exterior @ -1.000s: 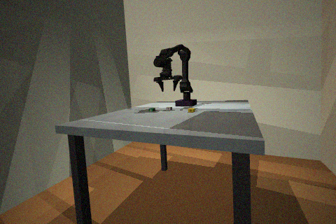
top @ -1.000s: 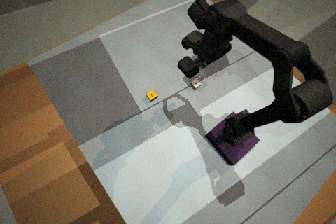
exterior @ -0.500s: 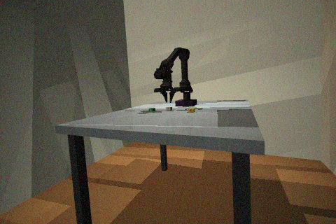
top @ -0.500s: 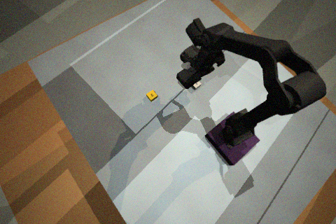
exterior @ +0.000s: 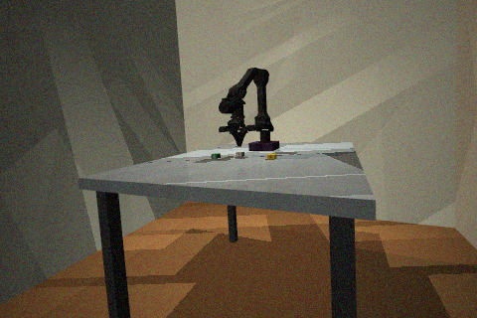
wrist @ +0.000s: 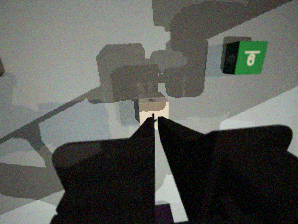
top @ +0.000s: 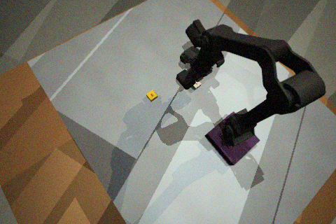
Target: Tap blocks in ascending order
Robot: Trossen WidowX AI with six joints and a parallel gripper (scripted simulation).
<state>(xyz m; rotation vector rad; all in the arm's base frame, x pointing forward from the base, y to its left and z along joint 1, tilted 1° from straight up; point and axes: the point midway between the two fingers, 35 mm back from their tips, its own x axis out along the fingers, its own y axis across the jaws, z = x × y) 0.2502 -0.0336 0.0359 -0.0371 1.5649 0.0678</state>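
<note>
Right now the white block is 10 mm behind my gripper tip and 40 mm below it. Also, from my gripper tip: yellow block: 50 mm ahead, 180 mm to the left, 40 mm below; green block: 60 mm ahead, 100 mm to the right, 40 mm below.
</note>
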